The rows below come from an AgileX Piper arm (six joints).
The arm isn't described. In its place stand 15 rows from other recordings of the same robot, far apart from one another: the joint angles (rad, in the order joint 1, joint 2, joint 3, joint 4, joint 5, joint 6), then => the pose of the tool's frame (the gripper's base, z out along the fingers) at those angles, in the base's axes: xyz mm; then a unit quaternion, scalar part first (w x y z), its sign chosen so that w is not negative.
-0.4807, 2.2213, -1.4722, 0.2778, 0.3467, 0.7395 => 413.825 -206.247 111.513 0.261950 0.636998 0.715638 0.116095
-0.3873, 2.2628, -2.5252, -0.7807, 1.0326, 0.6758 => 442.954 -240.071 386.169 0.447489 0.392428 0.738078 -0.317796
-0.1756, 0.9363, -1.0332, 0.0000, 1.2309, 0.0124 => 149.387 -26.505 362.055 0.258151 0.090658 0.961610 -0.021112
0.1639, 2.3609, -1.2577, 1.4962, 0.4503, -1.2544 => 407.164 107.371 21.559 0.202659 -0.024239 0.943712 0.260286
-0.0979, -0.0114, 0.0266, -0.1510, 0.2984, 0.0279 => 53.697 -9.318 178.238 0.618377 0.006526 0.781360 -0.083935
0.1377, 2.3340, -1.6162, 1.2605, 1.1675, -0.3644 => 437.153 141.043 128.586 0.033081 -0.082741 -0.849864 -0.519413
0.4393, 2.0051, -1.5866, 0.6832, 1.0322, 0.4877 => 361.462 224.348 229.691 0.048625 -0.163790 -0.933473 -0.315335
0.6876, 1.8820, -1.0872, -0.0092, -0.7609, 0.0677 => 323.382 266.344 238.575 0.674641 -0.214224 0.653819 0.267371
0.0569, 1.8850, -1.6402, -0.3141, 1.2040, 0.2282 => 395.502 -3.759 277.088 0.123539 0.043639 0.982162 -0.134877
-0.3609, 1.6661, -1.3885, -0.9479, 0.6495, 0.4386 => 340.465 -176.279 329.336 0.332796 0.101581 0.859223 -0.375052
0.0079, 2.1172, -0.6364, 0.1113, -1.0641, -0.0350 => 331.255 -6.221 71.738 0.580287 0.032809 0.813132 -0.031730
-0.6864, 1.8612, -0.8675, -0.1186, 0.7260, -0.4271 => 215.527 -185.823 108.080 0.046200 -0.083867 -0.995277 0.015956
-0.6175, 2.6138, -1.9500, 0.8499, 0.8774, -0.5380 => 445.599 -251.955 43.156 0.225815 0.280501 0.899069 0.248999
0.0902, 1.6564, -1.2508, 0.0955, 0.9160, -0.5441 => 335.797 37.282 257.862 0.172423 -0.285901 0.942613 0.003485
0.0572, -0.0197, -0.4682, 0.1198, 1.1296, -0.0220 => -8.158 9.383 263.464 0.484563 -0.038527 0.871237 0.068268
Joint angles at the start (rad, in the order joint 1, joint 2, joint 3, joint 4, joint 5, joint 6): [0.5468, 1.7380, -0.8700, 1.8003, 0.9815, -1.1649]
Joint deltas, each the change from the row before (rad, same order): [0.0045, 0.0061, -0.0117, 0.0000, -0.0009, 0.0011]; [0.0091, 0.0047, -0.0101, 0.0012, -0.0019, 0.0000]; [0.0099, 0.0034, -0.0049, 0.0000, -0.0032, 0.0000]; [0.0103, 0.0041, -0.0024, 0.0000, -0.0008, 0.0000]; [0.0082, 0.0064, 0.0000, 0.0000, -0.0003, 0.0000]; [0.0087, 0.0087, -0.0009, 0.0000, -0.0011, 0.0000]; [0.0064, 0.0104, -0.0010, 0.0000, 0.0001, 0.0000]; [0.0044, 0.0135, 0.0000, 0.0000, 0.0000, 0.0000]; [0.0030, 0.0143, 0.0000, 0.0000, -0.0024, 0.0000]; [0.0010, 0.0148, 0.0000, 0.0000, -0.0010, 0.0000]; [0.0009, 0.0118, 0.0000, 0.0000, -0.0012, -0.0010]
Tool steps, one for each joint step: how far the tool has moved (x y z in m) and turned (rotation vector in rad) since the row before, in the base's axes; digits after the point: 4 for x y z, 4 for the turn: [0.0013, 0.0025, 0.0008, 0.0023, -0.0039, 0.0036]; [0.0000, 0.0034, 0.0009, 0.0023, -0.0044, 0.0069]; [-0.0012, 0.0030, -0.0001, -0.0014, -0.0018, 0.0077]; [-0.0018, 0.0029, -0.0008, -0.0015, 0.0013, 0.0097]; [-0.0015, 0.0023, -0.0022, -0.0037, 0.0053, 0.0080]; [-0.0013, 0.0025, -0.0028, -0.0051, 0.0063, 0.0079]; [-0.0008, 0.0021, -0.0032, -0.0052, 0.0078, 0.0065]; [-0.0002, 0.0016, -0.0046, -0.0077, 0.0111, 0.0044]; [0.0003, 0.0013, -0.0050, -0.0099, 0.0112, 0.0014]; [0.0006, 0.0008, -0.0051, -0.0092, 0.0119, 0.0003]; [0.0005, 0.0006, -0.0041, -0.0076, 0.0084, 0.0004]
